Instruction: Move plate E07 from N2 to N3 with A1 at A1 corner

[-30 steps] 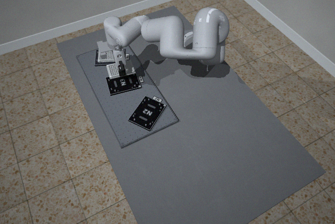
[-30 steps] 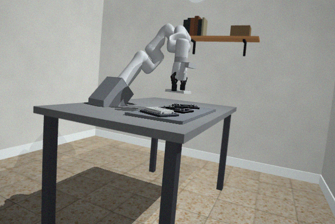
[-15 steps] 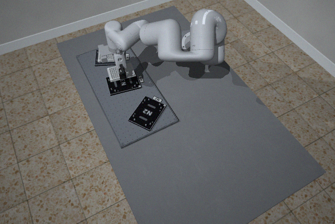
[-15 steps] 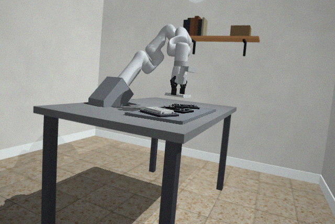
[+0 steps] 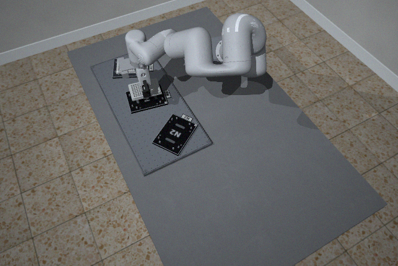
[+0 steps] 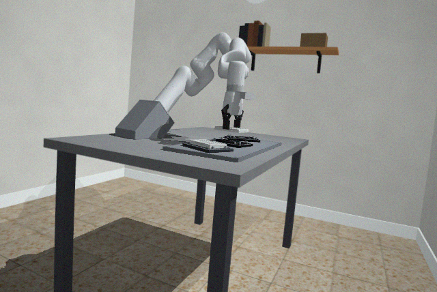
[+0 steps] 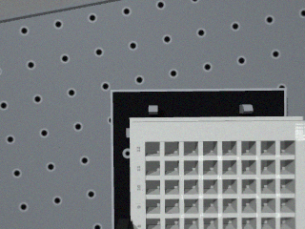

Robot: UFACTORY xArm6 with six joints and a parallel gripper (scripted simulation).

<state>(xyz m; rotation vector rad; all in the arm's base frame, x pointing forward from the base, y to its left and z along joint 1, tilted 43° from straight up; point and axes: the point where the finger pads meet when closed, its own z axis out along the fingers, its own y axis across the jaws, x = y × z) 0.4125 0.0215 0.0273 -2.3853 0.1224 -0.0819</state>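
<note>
My hand is 7 cm above the black nest. Round my hand: nest N2: 5 cm behind, 23 cm to the left, 7 cm below.
</note>
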